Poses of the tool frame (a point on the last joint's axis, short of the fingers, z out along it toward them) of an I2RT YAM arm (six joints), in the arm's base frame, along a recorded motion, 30 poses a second.
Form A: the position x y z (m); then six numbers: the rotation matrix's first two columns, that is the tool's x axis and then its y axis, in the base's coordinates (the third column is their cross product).
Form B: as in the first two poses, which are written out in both.
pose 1, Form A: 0.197 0.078 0.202 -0.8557 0.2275 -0.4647 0.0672 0.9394 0.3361
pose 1, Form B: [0.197 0.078 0.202], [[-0.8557 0.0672 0.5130], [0.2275 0.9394 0.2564], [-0.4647 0.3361 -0.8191]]
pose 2, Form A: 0.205 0.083 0.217 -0.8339 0.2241 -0.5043 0.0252 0.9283 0.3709
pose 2, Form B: [0.205 0.083 0.217], [[-0.8339 0.0252 0.5513], [0.2241 0.9283 0.2966], [-0.5043 0.3709 -0.7798]]
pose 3, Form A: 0.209 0.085 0.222 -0.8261 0.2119 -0.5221 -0.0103 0.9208 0.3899
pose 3, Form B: [0.209 0.085 0.222], [[-0.8261 -0.0103 0.5634], [0.2119 0.9208 0.3275], [-0.5221 0.3899 -0.7585]]
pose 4, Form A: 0.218 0.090 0.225 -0.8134 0.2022 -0.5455 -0.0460 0.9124 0.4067
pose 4, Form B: [0.218 0.090 0.225], [[-0.8134 -0.0460 0.5799], [0.2022 0.9124 0.3559], [-0.5455 0.4067 -0.7328]]
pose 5, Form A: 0.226 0.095 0.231 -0.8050 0.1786 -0.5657 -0.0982 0.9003 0.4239
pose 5, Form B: [0.226 0.095 0.231], [[-0.8050 -0.0982 0.5850], [0.1786 0.9003 0.3968], [-0.5657 0.4239 -0.7072]]
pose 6, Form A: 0.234 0.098 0.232 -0.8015 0.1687 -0.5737 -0.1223 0.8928 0.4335
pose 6, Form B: [0.234 0.098 0.232], [[-0.8015 -0.1223 0.5853], [0.1687 0.8928 0.4176], [-0.5737 0.4335 -0.6949]]
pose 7, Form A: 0.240 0.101 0.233 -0.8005 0.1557 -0.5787 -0.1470 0.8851 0.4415
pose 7, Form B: [0.240 0.101 0.233], [[-0.8005 -0.1470 0.5809], [0.1557 0.8851 0.4385], [-0.5787 0.4415 -0.6856]]
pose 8, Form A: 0.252 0.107 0.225 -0.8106 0.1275 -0.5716 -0.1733 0.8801 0.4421
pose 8, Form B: [0.252 0.107 0.225], [[-0.8106 -0.1733 0.5594], [0.1275 0.8801 0.4574], [-0.5716 0.4421 -0.6913]]
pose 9, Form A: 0.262 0.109 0.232 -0.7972 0.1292 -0.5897 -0.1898 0.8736 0.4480
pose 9, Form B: [0.262 0.109 0.232], [[-0.7972 -0.1898 0.5730], [0.1292 0.8736 0.4691], [-0.5897 0.4480 -0.6719]]
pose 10, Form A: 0.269 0.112 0.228 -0.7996 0.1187 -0.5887 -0.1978 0.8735 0.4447
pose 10, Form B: [0.269 0.112 0.228], [[-0.7996 -0.1978 0.5670], [0.1187 0.8735 0.4720], [-0.5887 0.4447 -0.6750]]
